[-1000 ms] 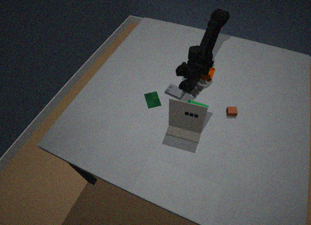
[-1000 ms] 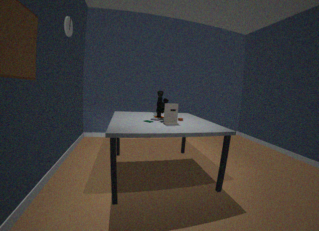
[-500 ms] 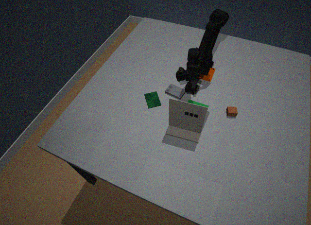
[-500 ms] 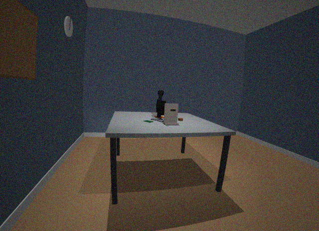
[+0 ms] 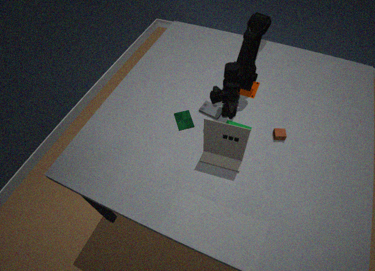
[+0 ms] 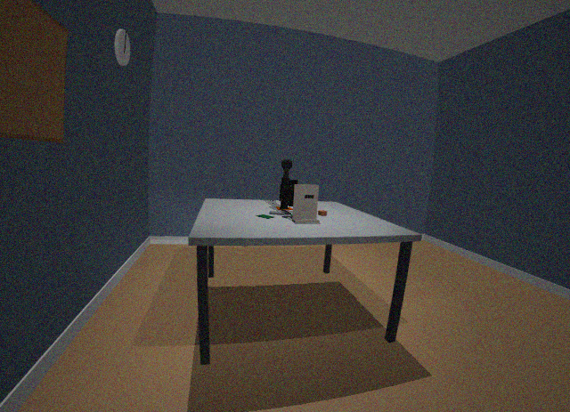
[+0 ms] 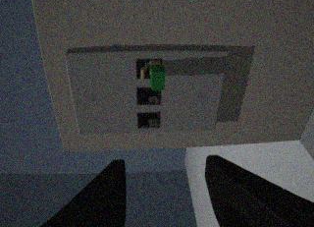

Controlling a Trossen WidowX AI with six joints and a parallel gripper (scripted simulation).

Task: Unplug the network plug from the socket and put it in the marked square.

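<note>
Right now my gripper tip is 11 cm short of the upright grey panel, 2 cm to the right of it and 5 cm above it. Round my gripper tip: green square 4 cm behind, 2 cm to the left, 16 cm below; then flat grey piece 12 cm behind, 13 cm to the right, 15 cm below; then orange block 10 cm behind, 21 cm to the left, 14 cm below.
</note>
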